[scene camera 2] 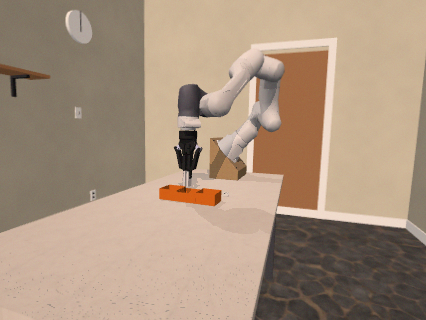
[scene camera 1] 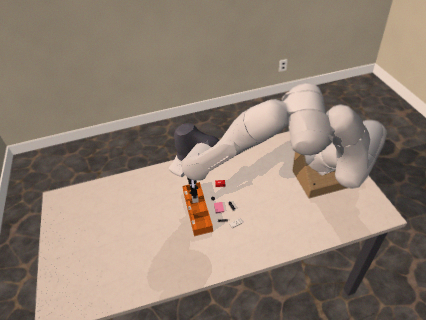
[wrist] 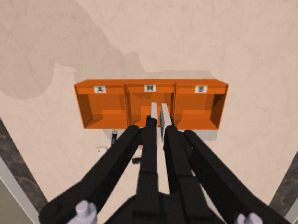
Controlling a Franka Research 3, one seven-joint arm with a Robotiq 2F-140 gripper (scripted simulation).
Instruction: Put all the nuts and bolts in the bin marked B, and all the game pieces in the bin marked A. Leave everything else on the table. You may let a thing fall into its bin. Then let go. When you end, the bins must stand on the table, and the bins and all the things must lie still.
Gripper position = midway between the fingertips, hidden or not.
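Observation:
An orange bin [scene camera 2: 211, 197] is here in the scene, and scene camera 1 gives me the bin [scene camera 1: 201, 222] as well. The wrist view shows me the bin [wrist: 110, 103] too. I also see my gripper [scene camera 2: 187, 185], which the wrist view shows as well, my gripper [wrist: 158, 110] being visible there.

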